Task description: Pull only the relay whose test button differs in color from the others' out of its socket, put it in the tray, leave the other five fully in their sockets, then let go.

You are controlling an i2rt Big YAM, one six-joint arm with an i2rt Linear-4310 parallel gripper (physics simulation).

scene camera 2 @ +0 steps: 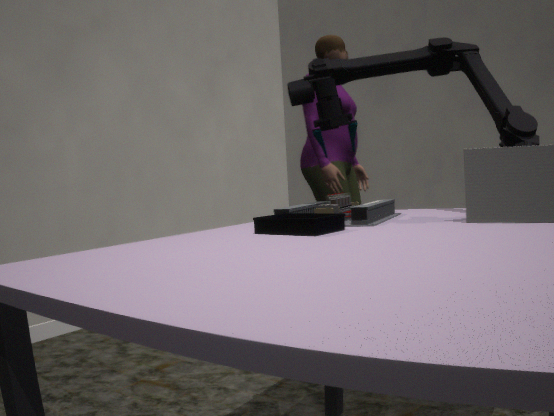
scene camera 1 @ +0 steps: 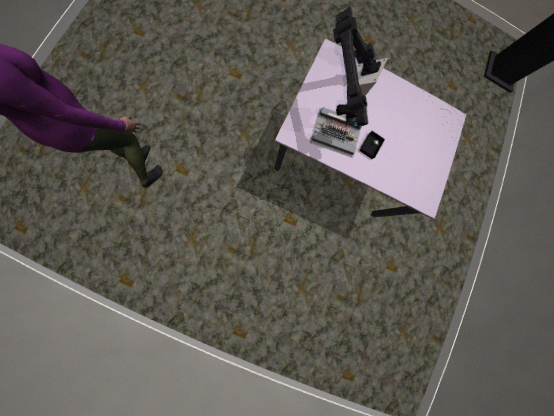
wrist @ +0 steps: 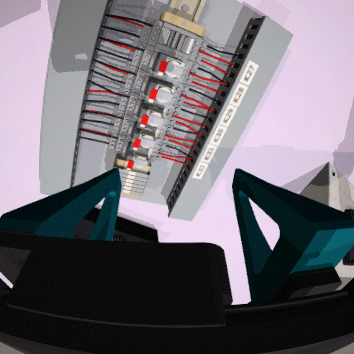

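Where they show: gripper, fingertip midpoint: (scene camera 2: pixel 340 155) (scene camera 1: pixel 345 118) (wrist: pixel 176 176); arm's base at its link origin: (scene camera 2: pixel 524 175) (scene camera 1: pixel 371 69).
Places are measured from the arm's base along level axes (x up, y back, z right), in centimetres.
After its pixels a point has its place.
The relay panel (scene camera 1: pixel 334 145) (scene camera 2: pixel 374 211) @(x -7.3, y -36.3, z -3.6 cm) (wrist: pixel 272 47) @(x -5.7, y -40.3, z 17.0 cm) lies on the table. In the wrist view five relays with red test buttons, such as the top one (wrist: pixel 171 68) @(x -3.2, y -49.6, z 9.3 cm) and the bottom one (wrist: pixel 140 164) @(x -3.2, y -48.0, z -1.5 cm), sit in a row of sockets. The socket (wrist: pixel 178 41) @(x -7.2, y -49.5, z 12.1 cm) at the K27 end has no relay. A small light relay (scene camera 1: pixel 376 142) @(x -7.6, y -43.6, z -24.6 cm) lies in the black tray (scene camera 1: pixel 368 149) @(x -9.7, y -49.8, z -21.8 cm) (scene camera 2: pixel 300 225) @(x -7.9, y -42.6, z -28.7 cm) (wrist: pixel 143 231) @(x -8.3, y -40.8, z -17.8 cm); its button colour cannot be made out. My gripper (scene camera 1: pixel 355 123) @(x 7.1, y -48.3, z 4.5 cm) (scene camera 2: pixel 339 154) @(x 7.1, y -48.3, z 4.5 cm) (wrist: pixel 176 176) @(x 7.1, y -48.3, z 4.5 cm) is open and empty, high above the table beside the panel's tray end.
Red and black wires (wrist: pixel 210 57) @(x -9.7, y -44.7, z 12.5 cm) run along both sides of the relay row to slotted ducts. A ribbed block (wrist: pixel 134 182) @(x -5.3, y -47.2, z -5.6 cm) stands at the row's near end. The arm's pale pedestal (scene camera 1: pixel 369 72) @(x 1.5, y -4.2, z 0.6 cm) (scene camera 2: pixel 507 185) @(x -1.9, y -3.7, z -5.8 cm) stands at the table edge. A person (scene camera 1: pixel 45 110) (scene camera 2: pixel 312 145) stands away from the table.
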